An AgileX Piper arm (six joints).
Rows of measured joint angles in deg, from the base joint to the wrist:
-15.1 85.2 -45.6 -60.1 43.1 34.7
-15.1 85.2 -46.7 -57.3 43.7 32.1
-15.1 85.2 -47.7 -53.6 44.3 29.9
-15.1 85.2 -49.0 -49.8 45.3 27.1
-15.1 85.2 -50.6 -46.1 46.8 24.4
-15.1 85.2 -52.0 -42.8 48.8 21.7
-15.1 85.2 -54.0 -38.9 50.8 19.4
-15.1 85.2 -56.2 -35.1 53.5 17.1
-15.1 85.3 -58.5 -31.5 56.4 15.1
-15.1 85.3 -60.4 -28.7 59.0 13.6
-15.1 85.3 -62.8 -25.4 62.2 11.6
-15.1 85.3 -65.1 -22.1 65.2 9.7
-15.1 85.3 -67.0 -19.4 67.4 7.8
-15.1 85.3 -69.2 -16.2 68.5 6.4
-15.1 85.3 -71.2 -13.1 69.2 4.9
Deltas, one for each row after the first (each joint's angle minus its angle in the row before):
0.0 0.0 -1.1 2.8 0.6 -2.6
0.0 0.0 -1.0 3.7 0.6 -2.2
0.0 0.0 -1.3 3.8 1.0 -2.8
0.0 0.0 -1.6 3.7 1.5 -2.7
0.0 0.0 -1.4 3.3 2.0 -2.7
0.0 0.0 -2.0 3.9 2.0 -2.3
0.0 0.0 -2.2 3.8 2.7 -2.3
0.0 0.1 -2.3 3.6 2.9 -2.0
0.0 0.0 -1.9 2.8 2.6 -1.5
0.0 0.0 -2.4 3.3 3.2 -2.0
0.0 0.0 -2.3 3.3 3.0 -1.9
0.0 0.0 -1.9 2.7 2.2 -1.9
0.0 0.0 -2.2 3.2 1.1 -1.4
0.0 0.0 -2.0 3.1 0.7 -1.5

